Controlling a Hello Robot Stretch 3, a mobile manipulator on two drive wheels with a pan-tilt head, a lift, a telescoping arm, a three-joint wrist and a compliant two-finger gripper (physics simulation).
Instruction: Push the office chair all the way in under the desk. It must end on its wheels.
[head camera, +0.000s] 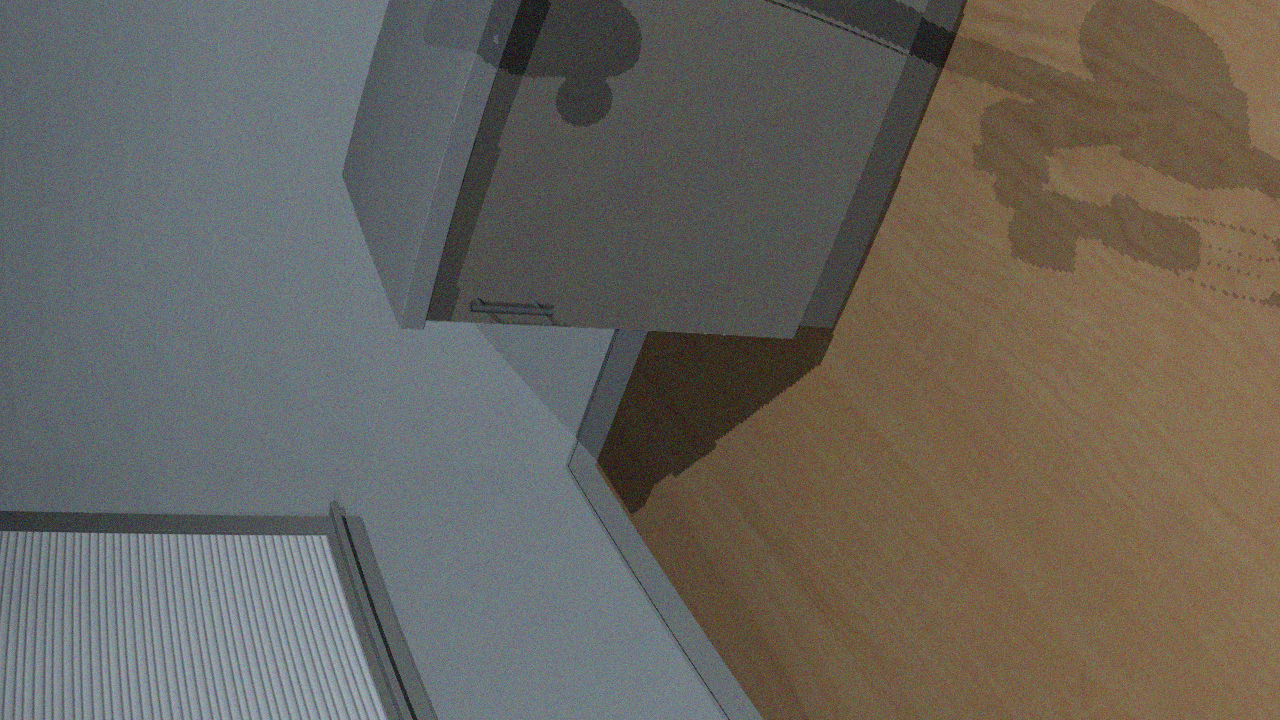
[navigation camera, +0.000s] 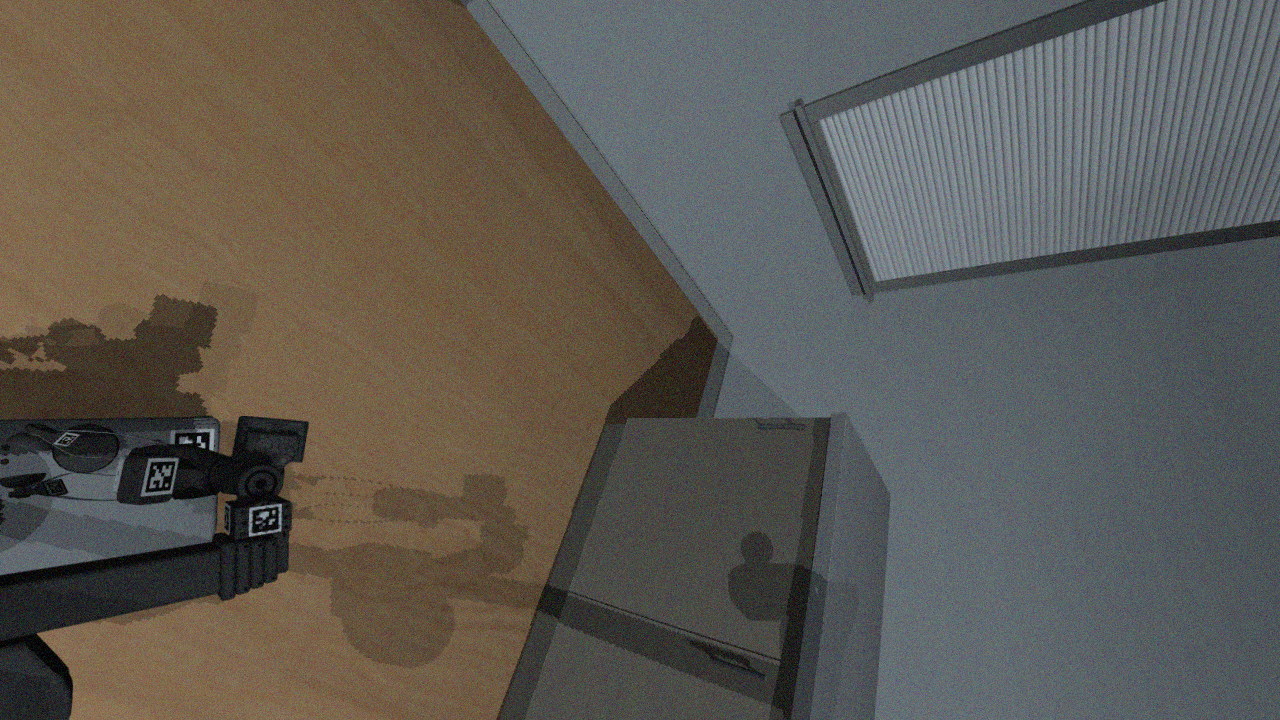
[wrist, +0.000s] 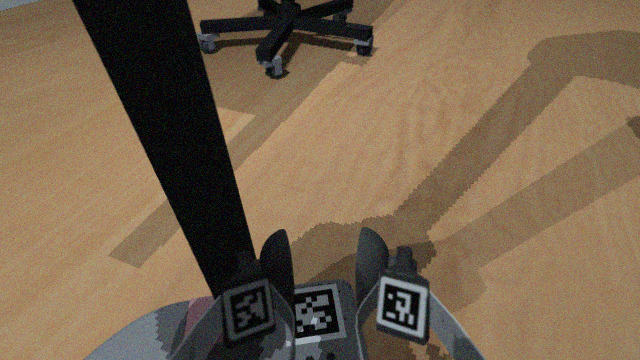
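In the wrist view only the office chair's black five-arm base shows. It stands on its casters on the wooden floor at the top, far ahead of my gripper. The seat is cut off by the frame. My gripper hangs low over the floor, its two fingers apart with nothing between them. A black upright bar runs from the top left down to the left finger. The navigation view shows my wrist assembly at the left edge.
A tall grey cabinet stands against the grey wall, also in the navigation view. A window with blinds is in the wall. Long bar shadows cross the floor right of the gripper.
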